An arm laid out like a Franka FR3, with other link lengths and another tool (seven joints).
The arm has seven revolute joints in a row. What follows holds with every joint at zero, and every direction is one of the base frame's. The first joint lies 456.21 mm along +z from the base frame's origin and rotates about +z. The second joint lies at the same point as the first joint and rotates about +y. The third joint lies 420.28 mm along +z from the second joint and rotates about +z. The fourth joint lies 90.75 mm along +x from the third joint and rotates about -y. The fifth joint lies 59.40 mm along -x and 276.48 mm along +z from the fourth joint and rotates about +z. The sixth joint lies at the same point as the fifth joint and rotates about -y. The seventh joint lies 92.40 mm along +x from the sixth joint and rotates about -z. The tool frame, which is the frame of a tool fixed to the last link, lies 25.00 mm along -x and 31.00 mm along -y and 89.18 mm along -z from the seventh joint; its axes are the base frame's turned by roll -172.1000, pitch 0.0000 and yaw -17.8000 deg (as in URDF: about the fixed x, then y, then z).
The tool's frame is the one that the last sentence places.
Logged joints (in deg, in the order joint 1, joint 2, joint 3, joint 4, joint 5, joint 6, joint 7), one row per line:
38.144, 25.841, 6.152, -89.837, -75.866, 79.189, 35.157
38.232, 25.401, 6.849, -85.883, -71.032, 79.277, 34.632
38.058, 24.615, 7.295, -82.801, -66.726, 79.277, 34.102
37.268, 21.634, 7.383, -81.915, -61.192, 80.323, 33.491
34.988, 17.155, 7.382, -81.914, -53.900, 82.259, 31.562
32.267, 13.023, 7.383, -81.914, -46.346, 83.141, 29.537
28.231, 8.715, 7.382, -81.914, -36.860, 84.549, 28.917
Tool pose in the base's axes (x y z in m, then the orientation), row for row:
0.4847, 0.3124, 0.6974, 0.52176, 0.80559, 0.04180, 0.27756
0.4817, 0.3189, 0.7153, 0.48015, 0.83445, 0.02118, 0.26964
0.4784, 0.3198, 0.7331, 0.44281, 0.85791, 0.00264, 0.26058
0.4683, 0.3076, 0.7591, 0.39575, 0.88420, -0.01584, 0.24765
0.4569, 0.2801, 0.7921, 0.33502, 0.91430, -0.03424, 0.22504
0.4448, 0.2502, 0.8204, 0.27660, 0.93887, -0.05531, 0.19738
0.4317, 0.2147, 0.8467, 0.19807, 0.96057, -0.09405, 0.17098
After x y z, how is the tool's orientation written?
As a quaternion, w x y z.
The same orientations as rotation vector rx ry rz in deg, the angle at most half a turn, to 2 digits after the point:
110.58, 5.74, 38.10
116.64, 2.96, 37.69
121.93, 0.38, 37.04
128.41, -2.30, 35.97
136.68, -5.12, 33.64
144.48, -8.51, 30.37
154.01, -15.08, 27.41

